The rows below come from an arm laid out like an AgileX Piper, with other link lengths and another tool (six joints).
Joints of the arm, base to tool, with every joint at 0 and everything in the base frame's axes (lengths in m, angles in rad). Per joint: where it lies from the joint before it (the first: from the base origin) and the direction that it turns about. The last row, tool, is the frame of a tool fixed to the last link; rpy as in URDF.
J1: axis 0 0 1 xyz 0 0 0.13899
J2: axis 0 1 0 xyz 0 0 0
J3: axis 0 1 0 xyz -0.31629 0 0.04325
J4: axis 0.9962 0 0.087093 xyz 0.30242 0 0.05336
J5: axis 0 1 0 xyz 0 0 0
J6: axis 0.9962 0 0.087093 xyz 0.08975 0 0.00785
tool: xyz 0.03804 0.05 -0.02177 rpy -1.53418 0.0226 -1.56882
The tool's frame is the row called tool.
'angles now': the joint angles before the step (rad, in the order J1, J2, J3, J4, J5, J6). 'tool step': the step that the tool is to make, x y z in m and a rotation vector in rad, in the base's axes. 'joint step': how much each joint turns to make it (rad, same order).
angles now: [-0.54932 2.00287 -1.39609 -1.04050 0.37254 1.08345]
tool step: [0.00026 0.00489 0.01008 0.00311 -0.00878 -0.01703]
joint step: [0.01132 -0.02114 0.00002 0.02518 0.02606 -0.00547]
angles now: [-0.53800 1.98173 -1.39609 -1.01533 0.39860 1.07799]
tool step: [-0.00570 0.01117 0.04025 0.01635 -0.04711 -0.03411]
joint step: [0.01353 -0.08398 0.00001 0.11541 0.05100 -0.06616]
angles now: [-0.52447 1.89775 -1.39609 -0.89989 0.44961 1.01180]
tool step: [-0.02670 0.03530 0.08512 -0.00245 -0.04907 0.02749]
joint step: [0.03175 -0.19578 -0.00001 0.22221 0.10562 -0.22783]
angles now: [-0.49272 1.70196 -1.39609 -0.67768 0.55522 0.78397]
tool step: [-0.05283 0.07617 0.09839 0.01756 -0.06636 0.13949]
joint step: [0.07845 -0.26537 0.00001 0.26827 0.15037 -0.28158]
